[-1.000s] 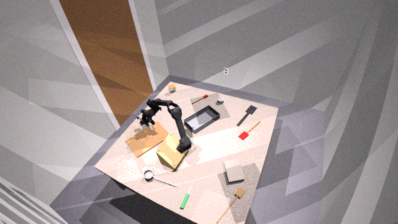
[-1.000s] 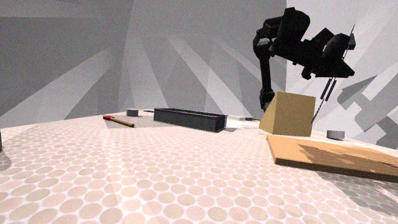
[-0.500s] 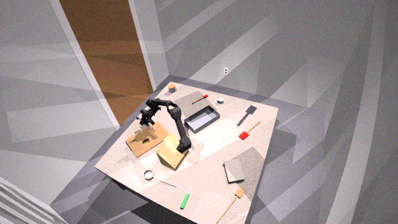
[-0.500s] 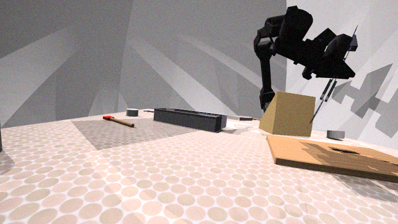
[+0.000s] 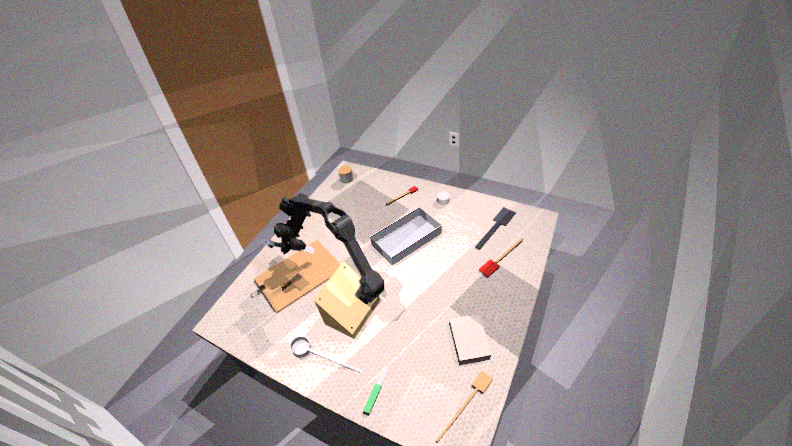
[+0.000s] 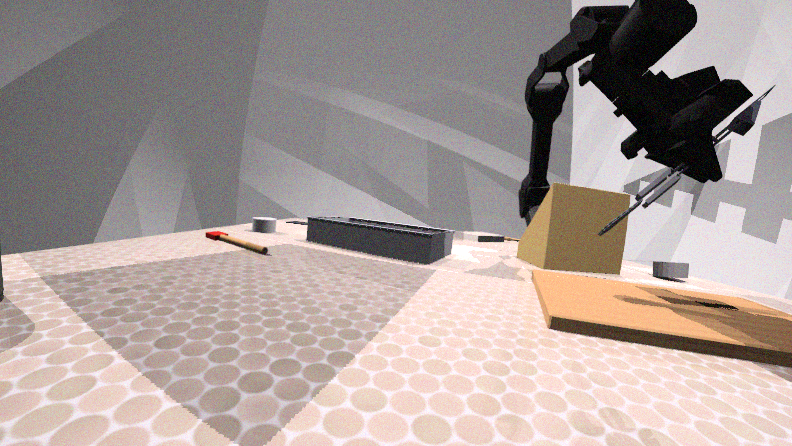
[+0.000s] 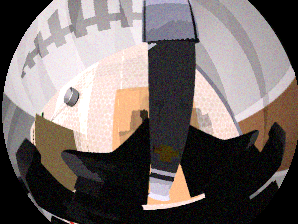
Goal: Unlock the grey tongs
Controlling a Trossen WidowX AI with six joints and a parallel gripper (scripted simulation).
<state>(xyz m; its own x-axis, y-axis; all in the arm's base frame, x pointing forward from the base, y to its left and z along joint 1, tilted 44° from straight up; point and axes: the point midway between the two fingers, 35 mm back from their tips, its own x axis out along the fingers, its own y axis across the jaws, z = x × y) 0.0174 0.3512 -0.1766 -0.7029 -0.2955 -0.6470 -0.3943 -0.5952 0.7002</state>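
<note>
Right now the wooden board is 170 mm below my gripper tip, 20 mm ahead of it and 10 mm to the right of it. Round my gripper tip: roasting tin 420 mm ahead, 380 mm to the right, 150 mm below; then cork-lidded jar 710 mm ahead, 140 mm to the left, 140 mm below; then red-tipped stick 710 mm ahead, 240 mm to the right, 170 mm below.
</note>
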